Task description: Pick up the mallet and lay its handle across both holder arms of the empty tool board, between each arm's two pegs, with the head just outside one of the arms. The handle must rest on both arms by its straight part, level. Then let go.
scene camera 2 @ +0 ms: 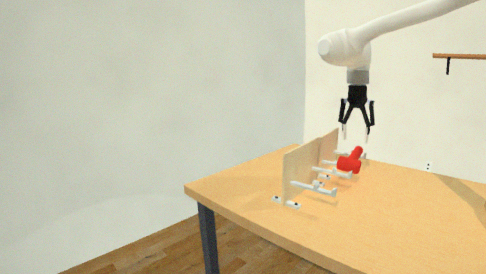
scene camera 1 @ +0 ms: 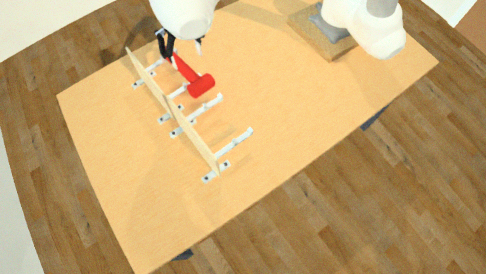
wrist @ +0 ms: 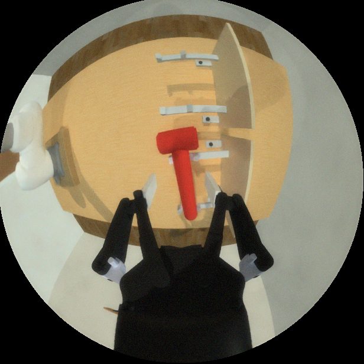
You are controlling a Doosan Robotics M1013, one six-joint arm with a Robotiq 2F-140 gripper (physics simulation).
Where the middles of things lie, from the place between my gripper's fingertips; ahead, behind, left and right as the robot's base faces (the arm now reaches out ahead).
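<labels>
With the red mallet [scene camera 1: 199, 85] as my reference, my hand is 8 cm above it and 5 cm to the left of it.
</labels>
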